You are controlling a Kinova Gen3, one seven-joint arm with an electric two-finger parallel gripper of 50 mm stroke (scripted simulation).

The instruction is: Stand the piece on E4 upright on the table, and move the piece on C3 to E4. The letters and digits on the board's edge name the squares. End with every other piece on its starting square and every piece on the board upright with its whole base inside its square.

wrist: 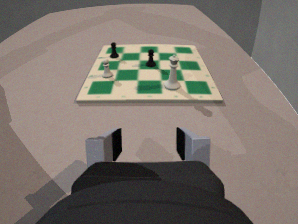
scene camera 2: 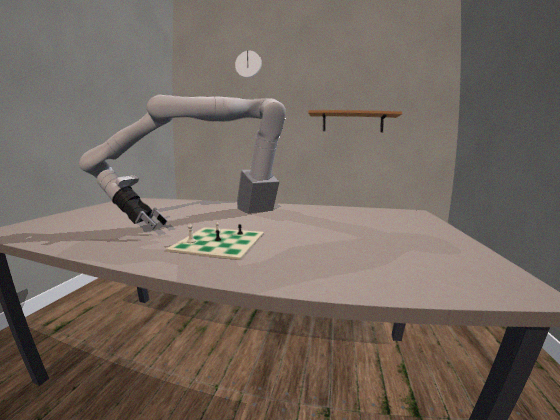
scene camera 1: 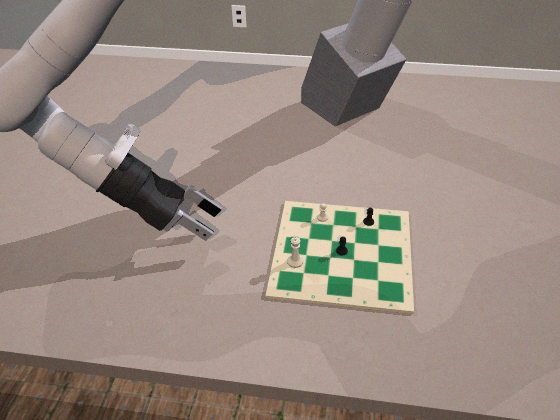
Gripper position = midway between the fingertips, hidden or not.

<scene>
I see my gripper (scene camera 1: 214, 224) and a chessboard (scene camera 1: 376, 273).
The chessboard is seen too in the wrist view (wrist: 132, 82) and in scene camera 2 (scene camera 2: 232, 246). My gripper also shows in the wrist view (wrist: 148, 139) and in scene camera 2 (scene camera 2: 160, 224).
</scene>
